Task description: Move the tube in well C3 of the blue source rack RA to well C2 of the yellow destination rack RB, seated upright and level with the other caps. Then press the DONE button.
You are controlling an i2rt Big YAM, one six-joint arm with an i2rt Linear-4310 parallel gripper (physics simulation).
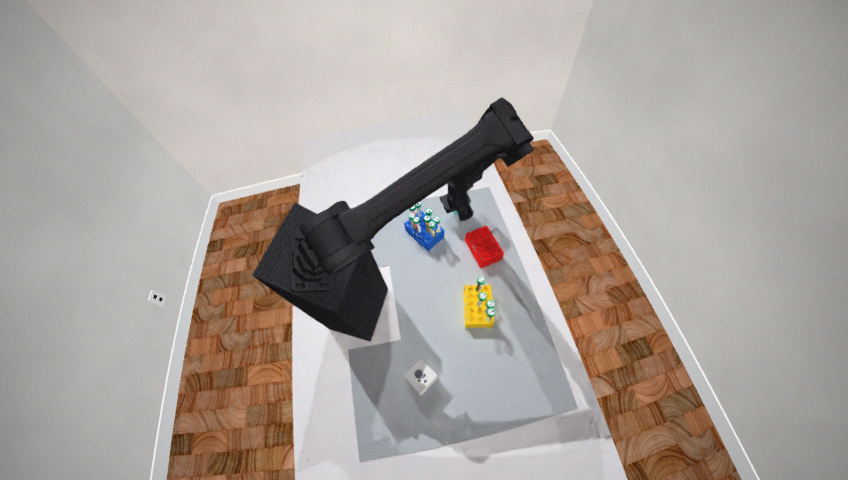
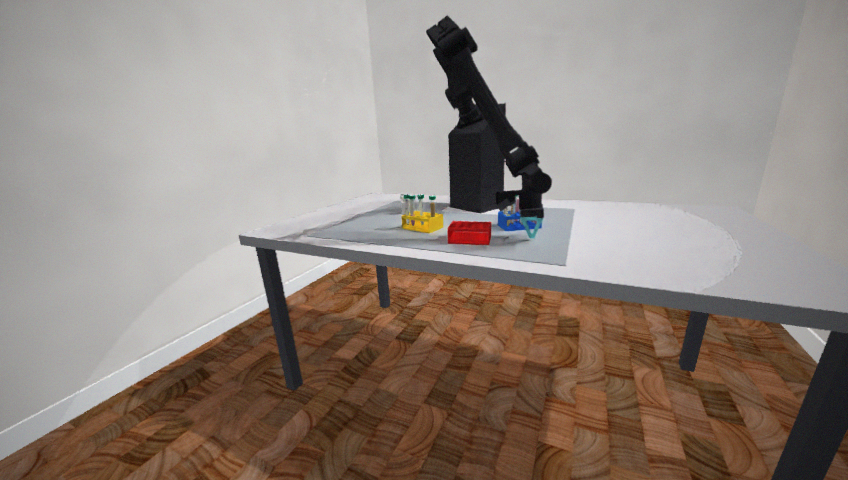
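Seen in the pictures: gripper, fingertip midpoint: (image 1: 454,213) (image 2: 531,238); arm's base, link origin: (image 1: 309,264) (image 2: 472,119).
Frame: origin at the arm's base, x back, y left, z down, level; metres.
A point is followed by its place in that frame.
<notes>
The blue source rack (image 1: 424,234) @[x -0.313, y 0.219, z 0.368 m] (image 2: 510,222) @[x -0.313, y 0.200, z 0.370 m] holds several green-capped tubes (image 1: 422,218) near the far end of the grey mat (image 1: 474,382) @[x -0.296, y -0.322, z 0.383 m] (image 2: 367,230) @[x -0.457, y -0.307, z 0.383 m]. The yellow destination rack (image 1: 477,309) (image 2: 422,223) holds several capped tubes (image 1: 489,303) @[x -0.402, y -0.138, z 0.257 m] (image 2: 419,201) @[x -0.401, y -0.114, z 0.280 m] along one side. My gripper (image 1: 451,209) @[x -0.460, y 0.279, z 0.378 m] (image 2: 532,231) @[x -0.460, y 0.279, z 0.378 m] is shut and empty. It hangs low over the mat just beside the blue rack, on the side away from the yellow rack. The white DONE button box (image 1: 420,376) @[x -0.151, y -0.259, z 0.320 m] sits at the near end of the mat. I cannot tell the single wells apart.
A red block (image 1: 484,246) @[x -0.493, y 0.078, z 0.334 m] (image 2: 469,231) @[x -0.541, y 0.097, z 0.341 m] lies between the two racks. The black robot base (image 1: 331,280) @[x -0.037, y -0.042, z 0.020 m] (image 2: 474,167) @[x -0.110, y 0.030, z 0.194 m] stands at the mat's edge, and the arm reaches over the blue rack. The table (image 2: 654,256) @[x -0.539, y 0.592, z 0.386 m] stands on a wooden floor.
</notes>
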